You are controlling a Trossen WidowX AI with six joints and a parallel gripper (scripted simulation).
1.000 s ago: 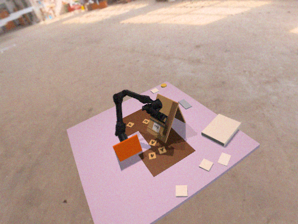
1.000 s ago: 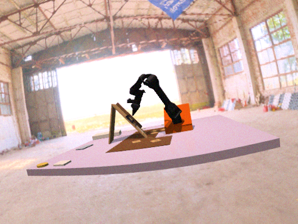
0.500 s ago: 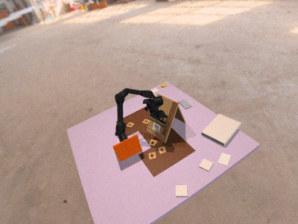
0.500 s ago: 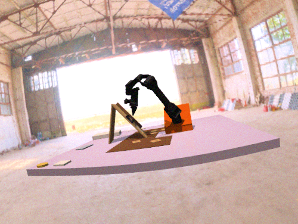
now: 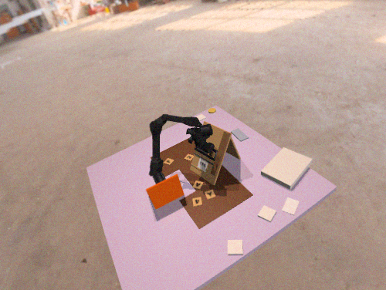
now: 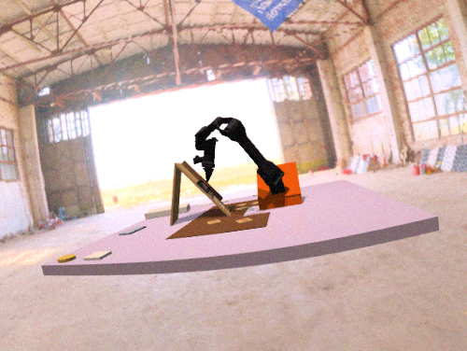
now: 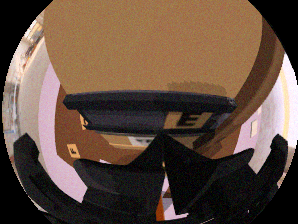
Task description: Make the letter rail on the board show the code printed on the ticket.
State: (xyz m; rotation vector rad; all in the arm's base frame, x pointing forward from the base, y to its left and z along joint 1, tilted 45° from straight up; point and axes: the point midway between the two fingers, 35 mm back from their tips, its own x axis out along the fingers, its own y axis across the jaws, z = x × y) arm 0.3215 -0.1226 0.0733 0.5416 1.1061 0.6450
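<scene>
Now: the white ticket 40 mm behind my gripper tip and 100 mm below it. From my gripper tip the other things lie so: cream slab (390 mm ahead, 340 mm to the right, 150 mm below); brown mat (130 mm behind, 20 mm to the left, 170 mm below); grey plate (390 mm ahead, 150 mm to the left, 170 mm below).
</scene>
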